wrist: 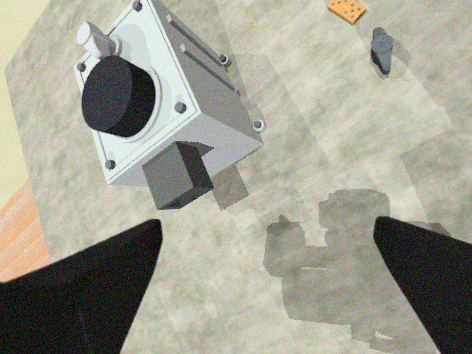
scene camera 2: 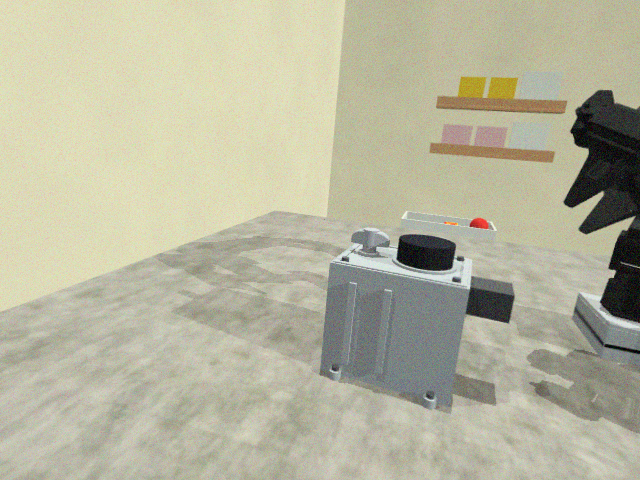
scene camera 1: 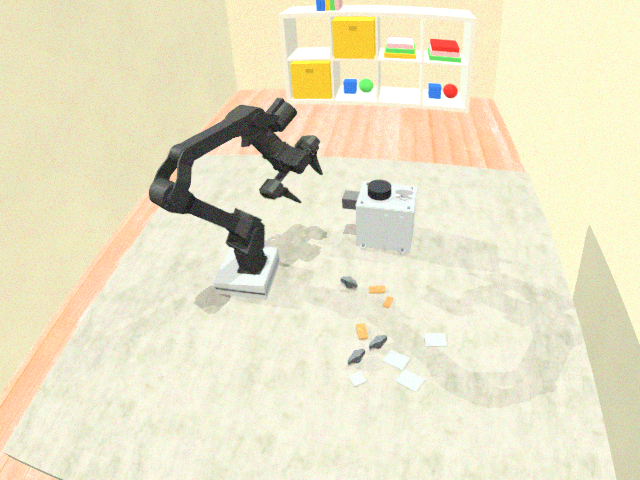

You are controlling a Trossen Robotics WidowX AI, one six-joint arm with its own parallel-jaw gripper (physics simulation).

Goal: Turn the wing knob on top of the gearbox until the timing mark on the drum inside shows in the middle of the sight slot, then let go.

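Frame: origin at the arm's base, x ahead, y left, z up, level; centimetres.
Where they show: gripper, between the fingertips: (wrist: 267,228) (scene camera 2: 574,219) (scene camera 1: 311,188); arm's base, origin of its link: (scene camera 2: 631,314) (scene camera 1: 252,265).
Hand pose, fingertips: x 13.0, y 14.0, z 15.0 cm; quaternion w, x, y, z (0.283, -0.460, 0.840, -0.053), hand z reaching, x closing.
Note:
Each offset is from my fingertips to the top centre of the thing. "*": to the spot under its first point.
The light grey gearbox {dy +8.9, dx +15.9, dz -2.6 cm} (scene camera 1: 385,227) (scene camera 2: 395,330) (wrist: 230,145) stands upright on the mat. Its pale grey wing knob {dy +8.7, dx +22.7, dz -2.6 cm} (scene camera 1: 403,194) (scene camera 2: 370,238) (wrist: 95,40) sits on top beside a thick black round cap {* dy +7.2, dx +15.9, dz -3.3 cm} (scene camera 1: 378,189) (scene camera 2: 426,252) (wrist: 117,95). A dark block {* dy +7.0, dx +8.2, dz -7.3 cm} (scene camera 1: 349,199) (scene camera 2: 491,299) (wrist: 170,175) juts from the side facing the arm. My gripper (scene camera 1: 310,187) (scene camera 2: 576,217) (wrist: 267,228) is open and empty, in the air on the block's side of the gearbox, apart from the knob. I cannot make out the sight slot, the drum or the timing mark in these views.
Dark winged pieces {dy -12.5, dx +11.4, dz -17.0 cm} (scene camera 1: 348,282) (wrist: 382,45), orange dotted tiles {dy -12.8, dx +18.5, dz -19.1 cm} (scene camera 1: 376,289) (wrist: 346,10) and white tiles {dy -26.3, dx +34.1, dz -19.5 cm} (scene camera 1: 435,339) lie on the mat in front of the gearbox. A white tray (scene camera 2: 429,224) with a red ball (scene camera 2: 479,223) shows behind it in scene camera 2.

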